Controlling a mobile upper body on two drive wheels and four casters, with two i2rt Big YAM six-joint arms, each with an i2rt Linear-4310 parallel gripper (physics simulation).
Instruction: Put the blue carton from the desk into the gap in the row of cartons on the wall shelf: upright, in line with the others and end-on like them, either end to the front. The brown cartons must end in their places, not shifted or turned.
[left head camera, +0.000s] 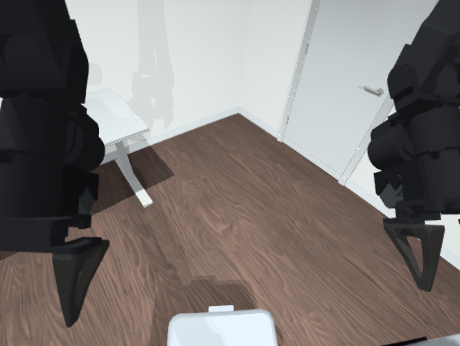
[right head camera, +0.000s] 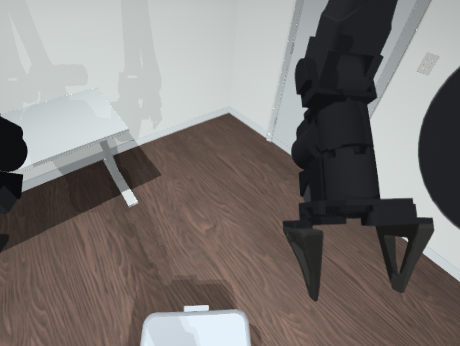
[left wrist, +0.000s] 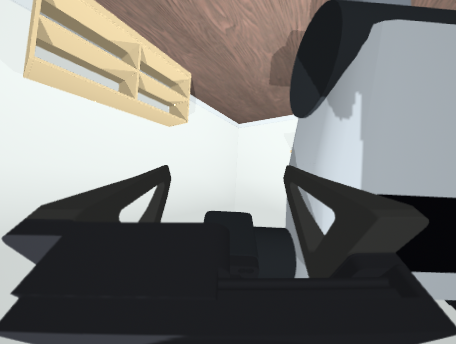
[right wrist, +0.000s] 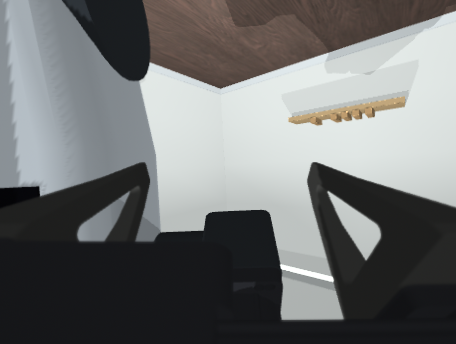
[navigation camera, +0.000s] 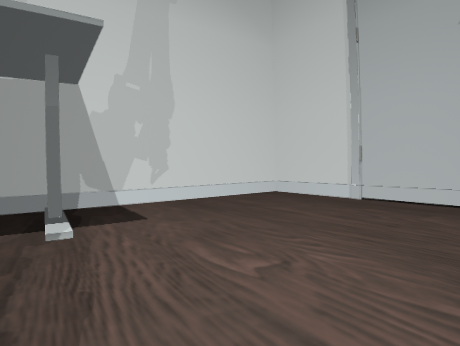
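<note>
The white desk (left head camera: 112, 117) (right head camera: 70, 122) (navigation camera: 40, 45) stands against the wall at the left; part of its top shows in the head views. The blue carton does not show in any view. In the right wrist view, a wooden wall shelf (right wrist: 390, 104) shows upside down and far off, with several small brown cartons (right wrist: 357, 114) on it; a wider space lies between the leftmost one and its neighbour. My left gripper (left wrist: 227, 171) is open and empty, pointing down, away from the desk. My right gripper (right wrist: 228, 171) (right head camera: 357, 295) is open and empty, pointing down over the floor.
A light wooden open rack (left wrist: 138, 70) is on the wall in the left wrist view. A door (left head camera: 335, 85) (navigation camera: 410, 100) is to the right of the room corner. The desk's leg (left head camera: 131, 175) (right head camera: 117, 175) (navigation camera: 53, 140) reaches the floor. A dark round shape (right head camera: 445, 150) is at the right edge.
</note>
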